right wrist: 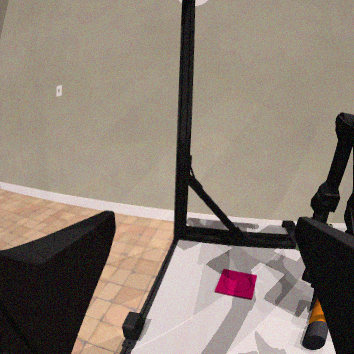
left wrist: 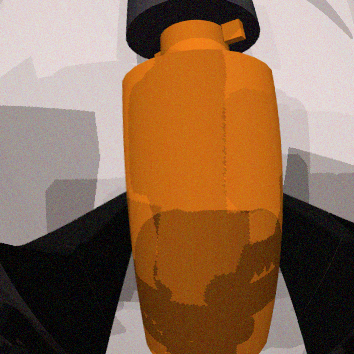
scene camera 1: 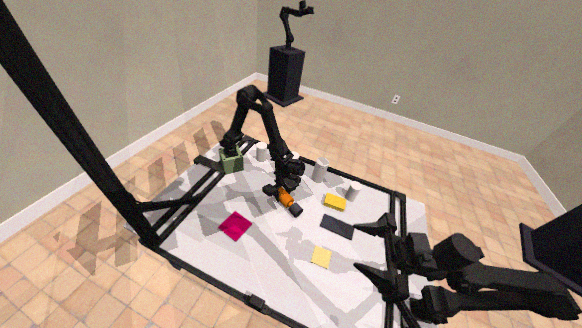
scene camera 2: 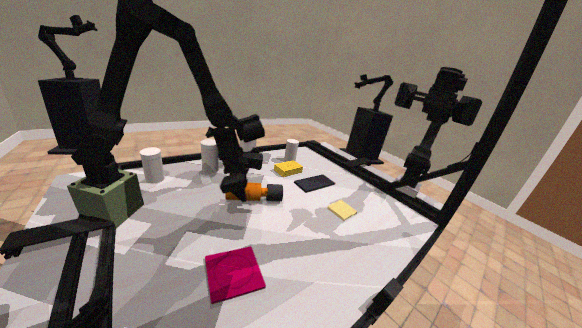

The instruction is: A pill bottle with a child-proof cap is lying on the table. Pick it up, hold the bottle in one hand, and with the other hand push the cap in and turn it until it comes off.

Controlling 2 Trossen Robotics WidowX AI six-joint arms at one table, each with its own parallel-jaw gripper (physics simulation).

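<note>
An orange pill bottle (scene camera 1: 286,198) (scene camera 2: 253,191) (left wrist: 200,140) (right wrist: 317,312) lies on its side on the white table. Its dark grey cap (scene camera 1: 296,209) (scene camera 2: 274,192) (left wrist: 192,10) (right wrist: 315,335) is on the neck, pointing away from the left wrist. My left gripper (scene camera 1: 284,192) (scene camera 2: 240,190) (left wrist: 200,199) is shut on the bottle's body, with one finger against each side. The bottle's lower end is partly hidden by the fingers in the scene views. My right gripper (scene camera 1: 356,246) (scene camera 2: 438,102) (right wrist: 210,225) is open and empty, raised at the table's right side, far from the bottle.
A pink square pad (scene camera 1: 235,226) (scene camera 2: 234,274) (right wrist: 236,284), a yellow sponge (scene camera 1: 334,202) (scene camera 2: 288,168), a dark flat slab (scene camera 1: 337,226) (scene camera 2: 314,183) and a pale yellow pad (scene camera 1: 321,257) (scene camera 2: 342,209) lie around the bottle. Several white cylinders stand at the back. Black frame bars edge the table.
</note>
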